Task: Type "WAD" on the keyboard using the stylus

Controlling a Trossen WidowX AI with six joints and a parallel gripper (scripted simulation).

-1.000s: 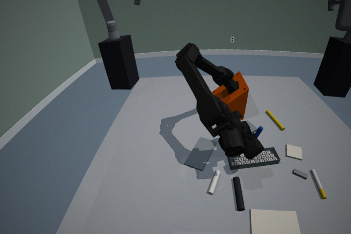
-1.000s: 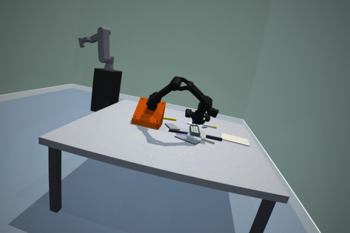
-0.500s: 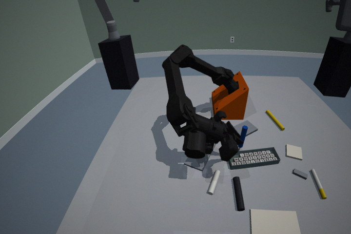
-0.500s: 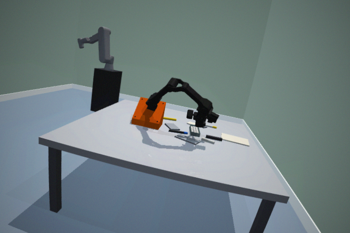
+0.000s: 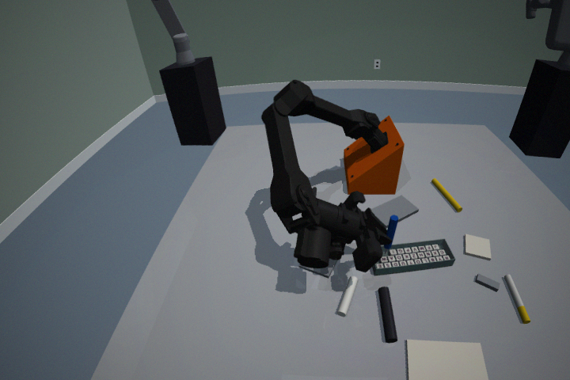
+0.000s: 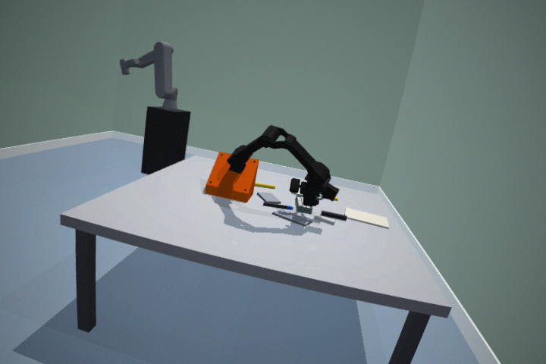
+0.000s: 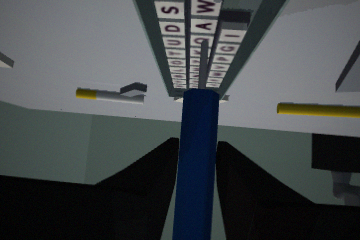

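Right now my gripper tip is 10 mm short of the D key, 30 mm to the right of it and 80 mm above it. Round my gripper tip: grey stylus tip 50 mm below; white cylinder 110 mm ahead, 80 mm to the right, 80 mm below; blue stylus 10 mm below.
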